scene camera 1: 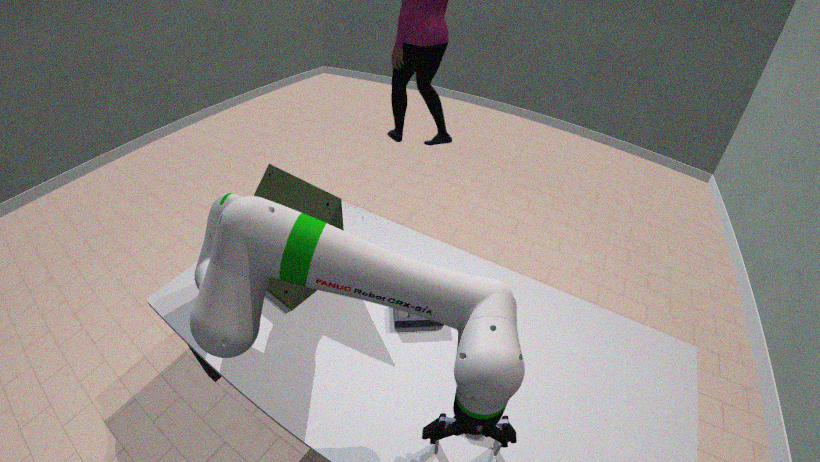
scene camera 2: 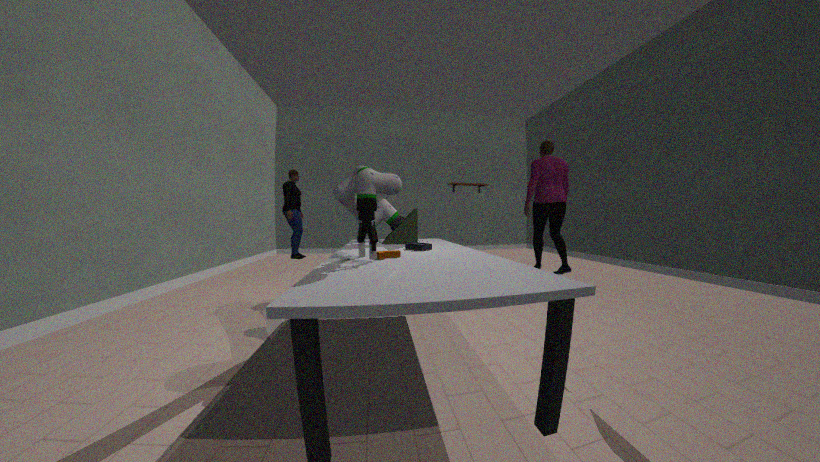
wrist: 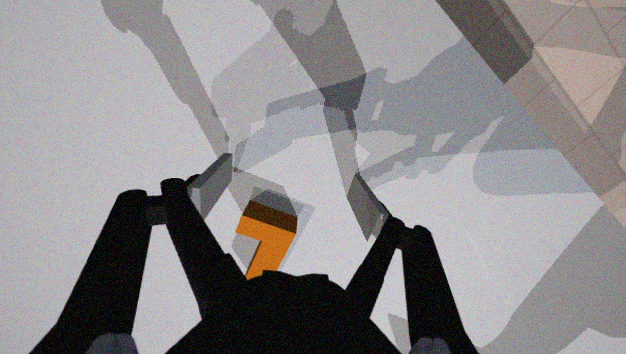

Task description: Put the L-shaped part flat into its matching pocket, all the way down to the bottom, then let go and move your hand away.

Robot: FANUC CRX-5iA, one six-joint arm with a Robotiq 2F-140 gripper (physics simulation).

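Frame: origin at the arm's base, x ahead, y down, z left, level; metres.
Seen in the pictures: gripper, fingertip midpoint: point(scene camera 1: 465, 448) point(scene camera 2: 367, 257) point(wrist: 294, 177); arm's base, link origin: point(scene camera 2: 399, 224).
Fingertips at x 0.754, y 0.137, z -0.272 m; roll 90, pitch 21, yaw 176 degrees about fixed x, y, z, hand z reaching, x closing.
Observation:
Pixels of each thing's top centre, then the offset from my fingertips to it. Level surfaces: height alone.
- orange L-shaped part, top centre: point(wrist: 253, 260) point(scene camera 2: 389, 251) dx -0.009, dy -0.025, dz +0.104 m
- dark grey block, top centre: point(scene camera 1: 418, 307) point(scene camera 2: 418, 243) dx -0.281, dy -0.032, dz +0.314 m
- white table, surface height: dy +0.005 m
The orange L-shaped part point(scene camera 2: 388, 254) point(wrist: 277, 245) lies flat on the table; in the wrist view the gripper's body hides its lower end. It does not show in scene camera 1. My gripper point(scene camera 1: 467, 450) point(scene camera 2: 367, 250) point(wrist: 294, 177) is open and empty, pointing down, with its fingertips low near the table top. In the wrist view the part shows between the two fingers, closer to the left one. The dark grey block point(scene camera 1: 418, 325) point(scene camera 2: 418, 246) stands on the table; the forearm covers much of it in scene camera 1, and its pocket cannot be made out.
The white table point(scene camera 1: 602, 367) point(scene camera 2: 459, 281) carries a dark green angled stand point(scene camera 1: 301, 192) point(scene camera 2: 404, 229) at the arm's base. A person in a magenta top point(scene camera 1: 422, 22) point(scene camera 2: 549, 179) is on the floor beyond the table. Another person in black point(scene camera 2: 292, 196) stands far back at the left.

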